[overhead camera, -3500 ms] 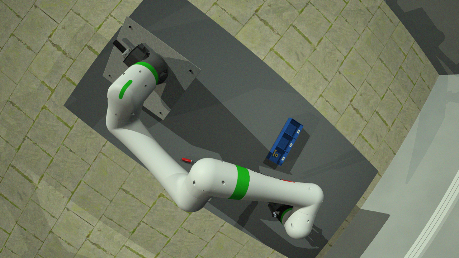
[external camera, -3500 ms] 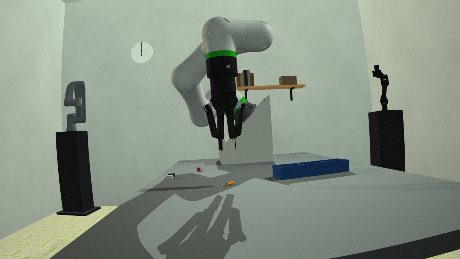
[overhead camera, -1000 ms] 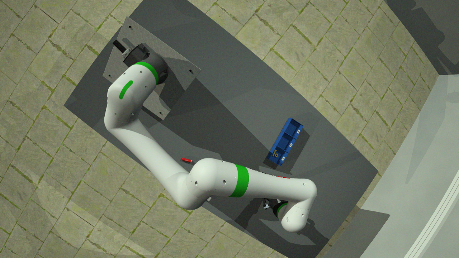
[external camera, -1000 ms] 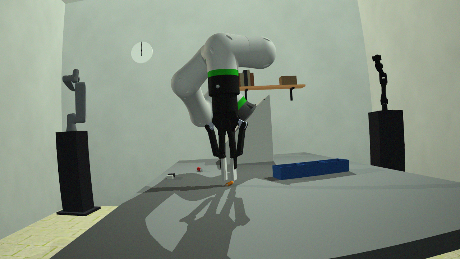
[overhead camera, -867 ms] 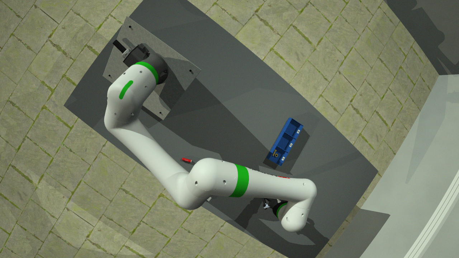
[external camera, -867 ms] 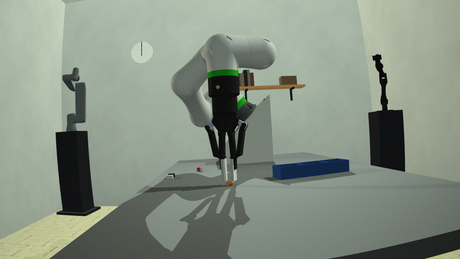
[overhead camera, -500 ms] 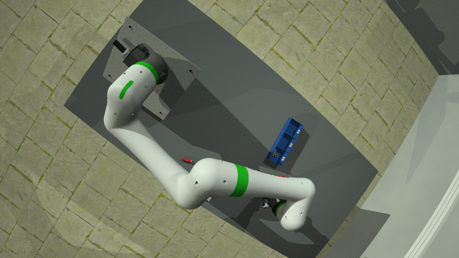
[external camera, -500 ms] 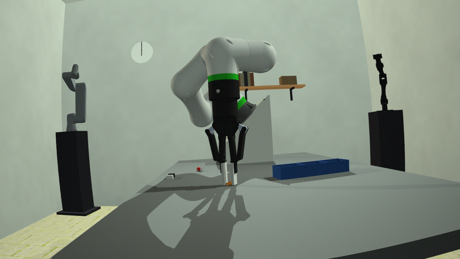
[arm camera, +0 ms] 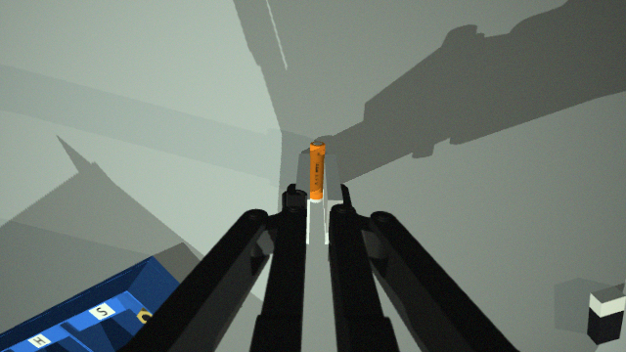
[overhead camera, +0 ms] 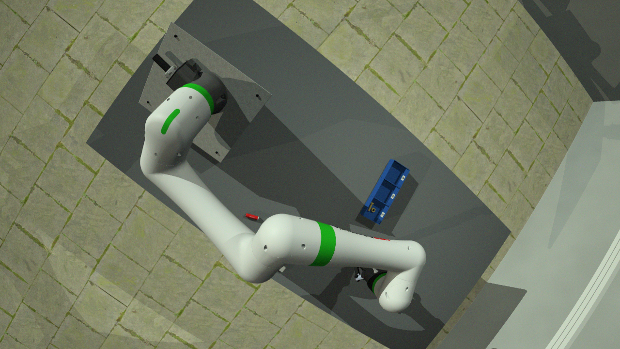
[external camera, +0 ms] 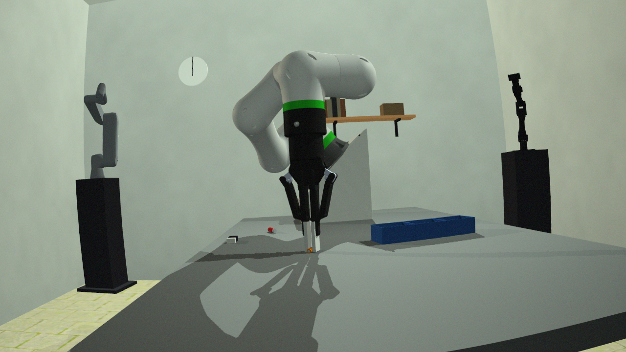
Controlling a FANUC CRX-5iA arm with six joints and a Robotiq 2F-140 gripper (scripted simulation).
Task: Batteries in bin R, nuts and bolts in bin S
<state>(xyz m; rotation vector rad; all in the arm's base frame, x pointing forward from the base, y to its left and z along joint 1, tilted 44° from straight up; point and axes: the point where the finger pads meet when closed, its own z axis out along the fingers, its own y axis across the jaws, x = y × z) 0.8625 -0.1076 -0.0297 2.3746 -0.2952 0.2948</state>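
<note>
The orange battery is 3 cm below my hand. Round my hand: yellow bolt 11 cm behind, 19 cm to the left, 2 cm below; then blue three-compartment bin 11 cm behind, 27 cm to the left, 2 cm below; then brass nut 9 cm behind, 18 cm to the left, 2 cm below.
</note>
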